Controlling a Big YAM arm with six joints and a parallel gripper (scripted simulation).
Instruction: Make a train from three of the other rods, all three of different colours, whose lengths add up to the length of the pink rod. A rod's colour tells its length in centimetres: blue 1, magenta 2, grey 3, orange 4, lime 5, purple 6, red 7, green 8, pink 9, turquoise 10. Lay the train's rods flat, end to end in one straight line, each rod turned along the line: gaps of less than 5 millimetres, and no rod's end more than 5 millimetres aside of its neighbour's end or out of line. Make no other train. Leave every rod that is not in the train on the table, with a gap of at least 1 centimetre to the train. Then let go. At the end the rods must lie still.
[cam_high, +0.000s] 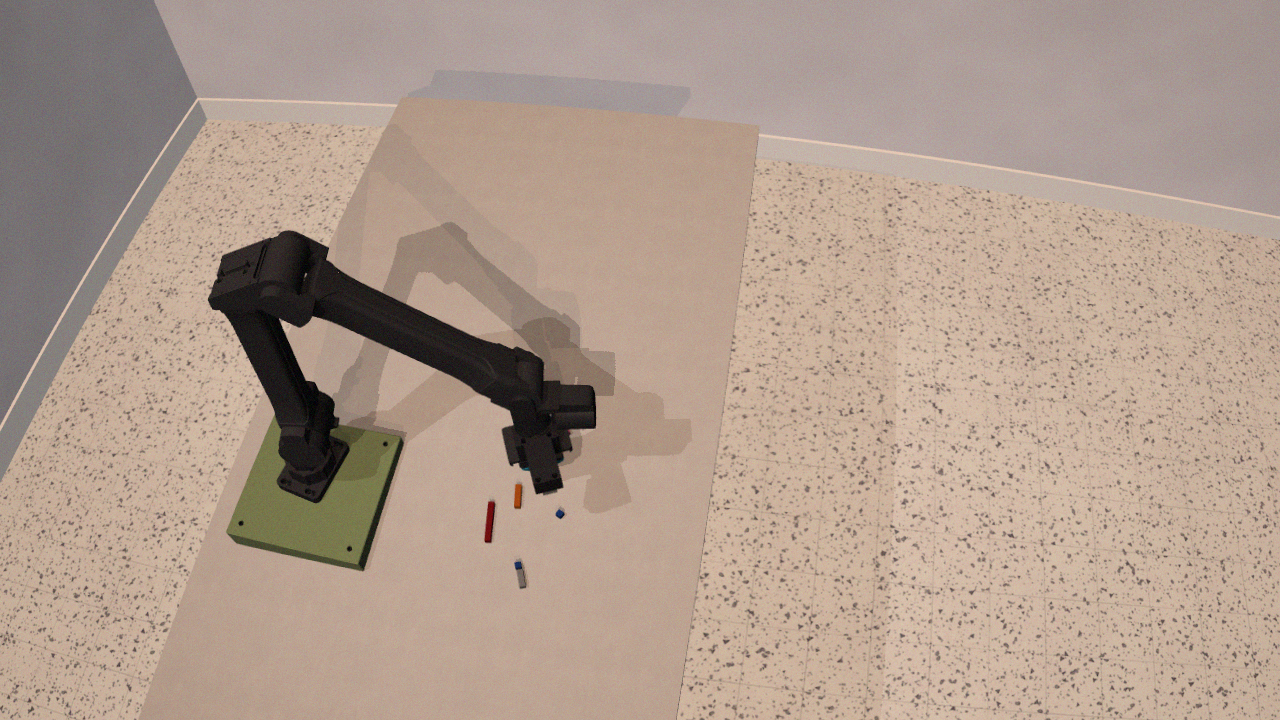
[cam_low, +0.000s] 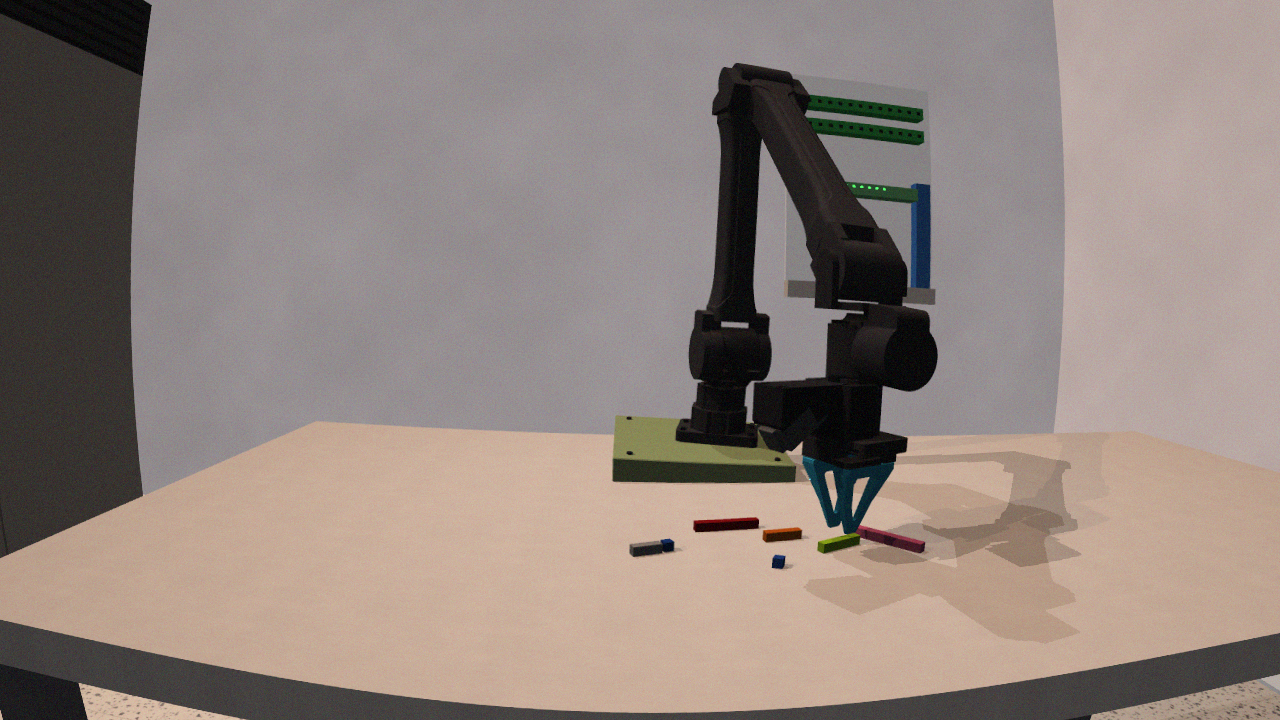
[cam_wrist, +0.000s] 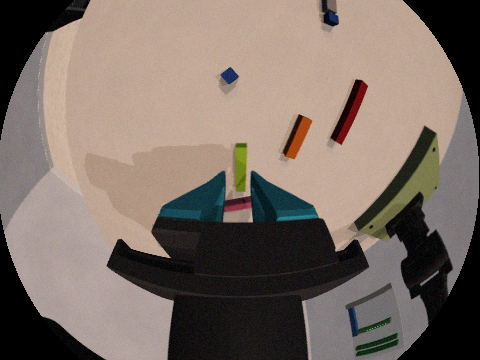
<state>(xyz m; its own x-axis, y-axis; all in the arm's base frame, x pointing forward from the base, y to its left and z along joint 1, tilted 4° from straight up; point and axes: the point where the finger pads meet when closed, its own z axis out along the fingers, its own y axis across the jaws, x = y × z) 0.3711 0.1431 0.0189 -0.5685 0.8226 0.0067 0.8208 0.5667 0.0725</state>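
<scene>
The lime rod is 20 mm below my hand. The rest, counted from my hand: red rod: 120 mm to the right, 50 mm behind, 20 mm below; then orange rod: 60 mm to the right, 20 mm below, 20 mm behind; then pink rod: 50 mm to the left, 20 mm below, 20 mm behind.
</scene>
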